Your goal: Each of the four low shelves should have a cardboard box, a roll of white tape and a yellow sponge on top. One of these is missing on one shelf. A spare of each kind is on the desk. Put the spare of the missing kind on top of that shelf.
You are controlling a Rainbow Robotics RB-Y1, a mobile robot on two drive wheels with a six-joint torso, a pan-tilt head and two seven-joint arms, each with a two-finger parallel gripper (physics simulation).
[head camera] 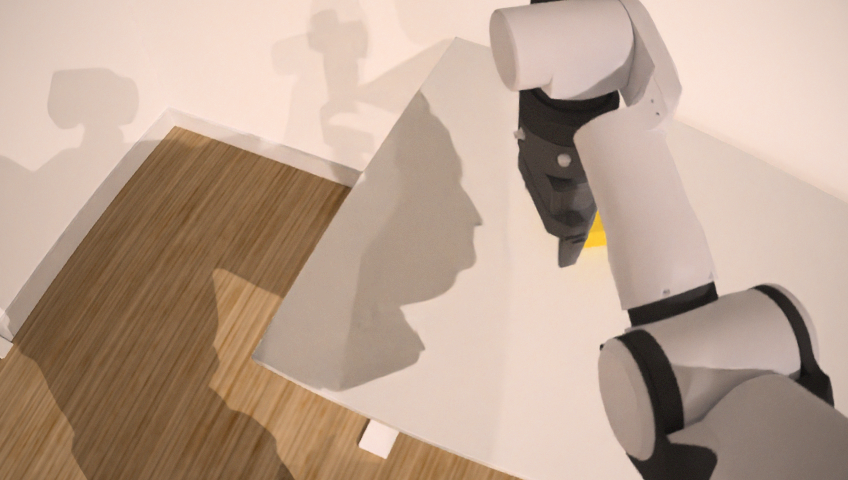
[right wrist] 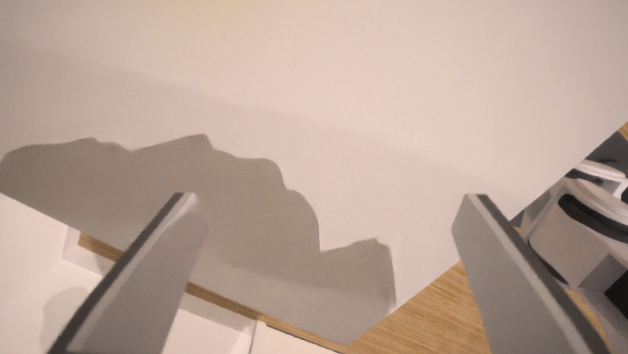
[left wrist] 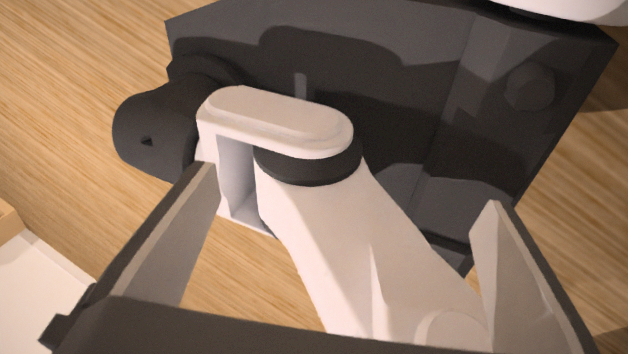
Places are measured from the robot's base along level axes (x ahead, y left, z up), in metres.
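Pixels of known places: left gripper, fingertip midpoint: [left wrist: 347,199]; right gripper, fingertip midpoint: [head camera: 549,224] [right wrist: 326,211].
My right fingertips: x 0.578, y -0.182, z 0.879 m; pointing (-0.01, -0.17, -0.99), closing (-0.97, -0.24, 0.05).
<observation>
Behind a point stands the place of what it marks.
A yellow sponge [head camera: 596,233] @[y -0.298, x 0.646, z 0.762 m] shows partly in the head camera view, on the white desk [head camera: 452,380] @[y -0.085, x 0.438, z 0.721 m] [right wrist: 360,90] @[y -0.205, x 0.548, z 0.721 m]; my right forearm and gripper hide the rest of it. My right gripper [head camera: 568,260] [right wrist: 326,211] @[y -0.182, x 0.578, z 0.879 m] is open and empty, pointing down over the desk, just left of the sponge in the head camera picture. Its height above the top is hard to tell. My left gripper [left wrist: 347,199] @[y 0.215, x -0.117, z 0.508 m] is open and empty beside my own body. A tan edge [left wrist: 7,220] @[y -1.859, x -3.219, z 0.100 m], possibly of a cardboard box, shows by a white surface [left wrist: 35,280] @[y -2.324, x -2.888, z 0.303 m]. No tape roll shows.
Wooden floor [head camera: 196,226] @[y 0.671, x 1.106, z 0.001 m] lies left of the desk, with a wall and white skirting [head camera: 261,139] @[y 0.482, x 1.415, z 0.090 m] behind. A white leg piece [head camera: 378,438] sticks out below the desk's front edge. My own robot body [right wrist: 575,235] @[y -0.028, x 0.054, z 0.593 m] is close beyond the desk edge in the right wrist view.
</observation>
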